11 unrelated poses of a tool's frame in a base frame.
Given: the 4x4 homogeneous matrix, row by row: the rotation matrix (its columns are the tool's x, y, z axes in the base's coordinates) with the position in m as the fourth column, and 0 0 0 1 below. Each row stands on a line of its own.
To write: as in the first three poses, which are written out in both.
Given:
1:
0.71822 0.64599 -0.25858 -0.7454
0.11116 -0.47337 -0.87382 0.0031
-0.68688 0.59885 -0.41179 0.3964
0 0 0 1
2:
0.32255 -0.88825 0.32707 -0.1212
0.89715 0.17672 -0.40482 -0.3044
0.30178 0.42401 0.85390 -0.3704
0 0 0 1
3:
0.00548 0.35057 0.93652 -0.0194
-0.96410 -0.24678 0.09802 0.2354
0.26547 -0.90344 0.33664 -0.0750
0 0 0 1
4:
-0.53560 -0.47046 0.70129 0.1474
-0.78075 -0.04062 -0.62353 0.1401
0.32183 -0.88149 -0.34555 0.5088
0 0 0 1
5:
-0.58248 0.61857 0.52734 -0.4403
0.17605 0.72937 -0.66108 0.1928
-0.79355 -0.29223 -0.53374 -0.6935
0 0 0 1
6:
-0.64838 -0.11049 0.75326 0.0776
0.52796 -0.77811 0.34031 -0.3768
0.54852 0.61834 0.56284 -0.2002
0 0 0 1
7:
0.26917 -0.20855 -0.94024 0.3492
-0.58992 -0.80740 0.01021 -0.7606
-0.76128 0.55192 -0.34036 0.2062
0 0 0 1
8:
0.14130 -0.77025 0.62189 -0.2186
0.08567 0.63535 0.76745 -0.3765
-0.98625 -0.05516 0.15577 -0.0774
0 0 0 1
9:
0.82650 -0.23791 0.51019 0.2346
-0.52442 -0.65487 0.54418 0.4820
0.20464 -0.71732 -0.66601 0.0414
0 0 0 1
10:
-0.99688 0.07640 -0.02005 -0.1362
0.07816 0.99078 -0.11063 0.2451
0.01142 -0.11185 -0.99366 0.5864
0 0 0 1
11:
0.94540 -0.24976 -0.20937 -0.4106
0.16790 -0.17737 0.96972 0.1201
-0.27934 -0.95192 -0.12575 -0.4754
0 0 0 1
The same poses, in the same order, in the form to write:
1: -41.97 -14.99 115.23 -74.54 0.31 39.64
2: 70.04 19.09 25.36 -12.12 -30.44 -37.04
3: -89.10 69.48 -16.23 -1.94 23.54 -7.50
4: 138.70 44.53 118.99 14.74 14.01 50.88
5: -133.28 31.83 128.92 -44.03 19.28 -69.35
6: 170.33 48.87 -31.16 7.76 -37.68 -20.02
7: 37.77 -70.09 -178.28 34.92 -76.06 20.62
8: 79.60 38.45 -78.53 -21.86 -37.65 -7.74
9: 16.06 30.68 -140.75 23.46 48.20 4.14
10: -175.62 -1.15 173.65 -13.62 24.51 58.64
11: 14.80 -12.09 -97.39 -41.06 12.01 -47.54
